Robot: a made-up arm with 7 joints.
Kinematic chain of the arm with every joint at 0, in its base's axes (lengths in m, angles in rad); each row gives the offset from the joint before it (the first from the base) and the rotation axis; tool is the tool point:
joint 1: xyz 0 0 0.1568 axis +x
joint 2: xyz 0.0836 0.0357 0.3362 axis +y
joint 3: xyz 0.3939 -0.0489 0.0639 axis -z
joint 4: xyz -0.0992 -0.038 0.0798 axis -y
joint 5: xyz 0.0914 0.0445 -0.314 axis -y
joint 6: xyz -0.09 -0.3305 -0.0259 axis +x
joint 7: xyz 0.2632 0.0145 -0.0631 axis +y
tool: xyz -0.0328 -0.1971 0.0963
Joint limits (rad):
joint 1: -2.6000..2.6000
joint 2: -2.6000..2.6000
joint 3: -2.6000..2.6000
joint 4: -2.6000..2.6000
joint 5: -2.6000..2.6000
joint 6: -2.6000..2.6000
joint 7: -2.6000..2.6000
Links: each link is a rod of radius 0.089 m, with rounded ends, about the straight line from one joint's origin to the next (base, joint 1, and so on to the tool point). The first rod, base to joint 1, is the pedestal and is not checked.
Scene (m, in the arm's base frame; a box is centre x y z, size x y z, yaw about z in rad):
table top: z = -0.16
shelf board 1: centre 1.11 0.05 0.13 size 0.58 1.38 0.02 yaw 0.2
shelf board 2: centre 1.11 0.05 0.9 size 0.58 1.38 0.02 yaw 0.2
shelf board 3: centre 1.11 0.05 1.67 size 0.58 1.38 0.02 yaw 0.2
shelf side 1: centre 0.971 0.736 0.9 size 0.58 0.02 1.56 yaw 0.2
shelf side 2: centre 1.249 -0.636 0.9 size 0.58 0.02 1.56 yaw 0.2
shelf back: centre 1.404 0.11 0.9 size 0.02 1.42 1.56 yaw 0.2
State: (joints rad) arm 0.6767 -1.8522 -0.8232 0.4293 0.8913 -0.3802 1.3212
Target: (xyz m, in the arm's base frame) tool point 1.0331 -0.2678 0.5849
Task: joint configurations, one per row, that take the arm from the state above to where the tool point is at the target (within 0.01 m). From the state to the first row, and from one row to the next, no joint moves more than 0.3 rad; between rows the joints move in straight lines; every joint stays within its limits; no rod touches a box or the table.
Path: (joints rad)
1: 0.6732 -1.7785 -0.7036 0.1887 0.9700 -0.4356 1.3680
2: 0.6696 -1.7047 -0.5841 -0.0519 1.0487 -0.4910 1.4148
3: 0.6661 -1.6310 -0.4645 -0.2924 1.1273 -0.5464 1.4616
4: 0.6625 -1.5573 -0.3450 -0.5330 1.2060 -0.6018 1.5084
5: 0.6296 -1.3020 -0.4927 -0.4285 1.0473 -0.4924 1.5033
6: 0.5966 -1.0467 -0.6405 -0.3240 0.8886 -0.3831 1.4983
7: 0.5636 -0.7914 -0.7882 -0.2195 0.7299 -0.2737 1.4932
8: 0.5306 -0.5361 -0.9360 -0.1151 0.5712 -0.1644 1.4882
9: 0.4976 -0.2808 -1.0837 -0.0106 0.4125 -0.0550 1.4831

